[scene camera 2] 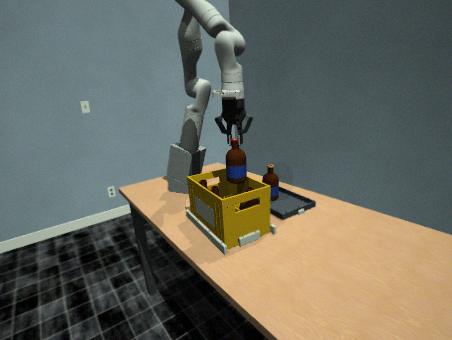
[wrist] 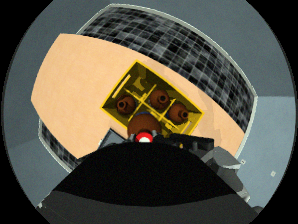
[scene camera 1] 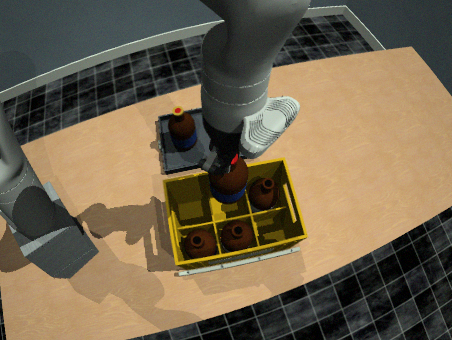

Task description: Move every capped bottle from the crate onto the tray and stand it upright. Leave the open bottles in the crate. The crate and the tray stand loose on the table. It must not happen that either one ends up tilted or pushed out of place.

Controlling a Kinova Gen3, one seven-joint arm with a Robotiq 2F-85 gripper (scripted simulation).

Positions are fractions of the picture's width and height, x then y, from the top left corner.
Scene:
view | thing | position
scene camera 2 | gripper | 0.52, 0.43
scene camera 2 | dark tray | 0.64, 0.60
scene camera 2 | yellow crate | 0.49, 0.64
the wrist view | gripper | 0.48, 0.61
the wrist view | yellow crate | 0.47, 0.38
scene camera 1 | gripper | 0.51, 0.48
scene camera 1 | dark tray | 0.39, 0.47
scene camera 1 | capped bottle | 0.40, 0.37
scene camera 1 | yellow crate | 0.41, 0.58

